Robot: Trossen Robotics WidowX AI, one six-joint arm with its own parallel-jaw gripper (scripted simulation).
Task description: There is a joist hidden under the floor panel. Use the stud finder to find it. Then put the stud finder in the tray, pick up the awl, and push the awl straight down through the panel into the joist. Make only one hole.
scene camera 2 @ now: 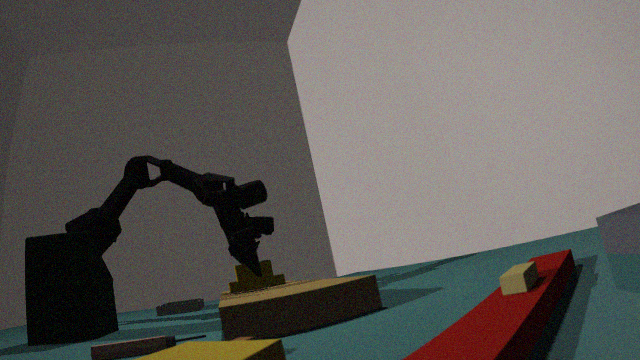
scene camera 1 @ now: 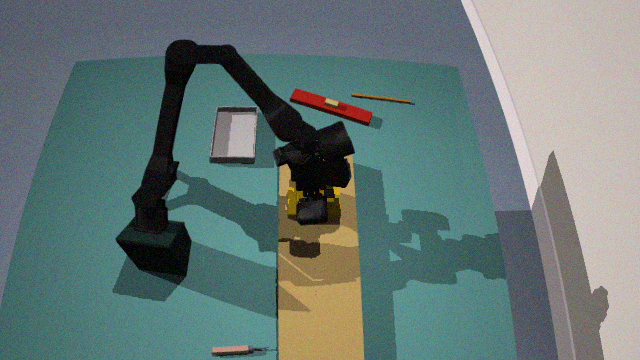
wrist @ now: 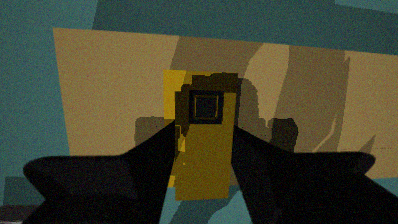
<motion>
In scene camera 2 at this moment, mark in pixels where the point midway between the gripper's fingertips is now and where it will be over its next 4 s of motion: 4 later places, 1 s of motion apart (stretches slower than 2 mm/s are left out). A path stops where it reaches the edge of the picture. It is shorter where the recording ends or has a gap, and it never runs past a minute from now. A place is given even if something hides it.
My gripper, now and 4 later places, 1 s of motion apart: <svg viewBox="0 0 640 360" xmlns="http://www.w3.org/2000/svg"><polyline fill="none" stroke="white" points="258,276 263,275 268,274 276,273 286,271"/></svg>
</motion>
